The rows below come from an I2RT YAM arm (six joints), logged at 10 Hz.
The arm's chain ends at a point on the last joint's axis. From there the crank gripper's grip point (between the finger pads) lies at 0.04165 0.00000 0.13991 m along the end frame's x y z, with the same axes.
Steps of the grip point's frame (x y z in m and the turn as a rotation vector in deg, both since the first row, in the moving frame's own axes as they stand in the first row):
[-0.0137, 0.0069, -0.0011, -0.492, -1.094, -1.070]
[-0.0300, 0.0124, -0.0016, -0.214, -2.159, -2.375]
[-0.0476, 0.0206, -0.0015, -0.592, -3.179, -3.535]
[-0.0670, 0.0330, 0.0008, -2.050, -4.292, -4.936]
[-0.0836, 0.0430, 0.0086, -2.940, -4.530, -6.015]
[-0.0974, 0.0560, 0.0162, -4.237, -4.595, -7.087]
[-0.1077, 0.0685, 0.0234, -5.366, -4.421, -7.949]
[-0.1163, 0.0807, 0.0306, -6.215, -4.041, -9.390]
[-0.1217, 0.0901, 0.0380, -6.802, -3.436, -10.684]
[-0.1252, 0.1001, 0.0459, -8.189, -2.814, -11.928]
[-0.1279, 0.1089, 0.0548, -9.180, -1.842, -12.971]
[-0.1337, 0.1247, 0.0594, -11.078, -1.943, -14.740]
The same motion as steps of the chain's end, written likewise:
[-0.0110, 0.0064, -0.0019, -0.492, -1.094, -1.070]
[-0.0247, 0.0135, -0.0031, -0.214, -2.159, -2.375]
[-0.0397, 0.0215, -0.0036, -0.592, -3.179, -3.535]
[-0.0565, 0.0311, -0.0019, -2.050, -4.292, -4.936]
[-0.0726, 0.0395, 0.0058, -2.940, -4.530, -6.015]
[-0.0864, 0.0500, 0.0135, -4.237, -4.595, -7.087]
[-0.0973, 0.0603, 0.0210, -5.366, -4.421, -7.949]
[-0.1071, 0.0714, 0.0285, -6.215, -4.041, -9.390]
[-0.1141, 0.0804, 0.0363, -6.802, -3.436, -10.684]
[-0.1195, 0.0880, 0.0448, -8.189, -2.814, -11.928]
[-0.1249, 0.0955, 0.0546, -9.180, -1.842, -12.971]
[-0.1311, 0.1079, 0.0597, -11.078, -1.943, -14.740]

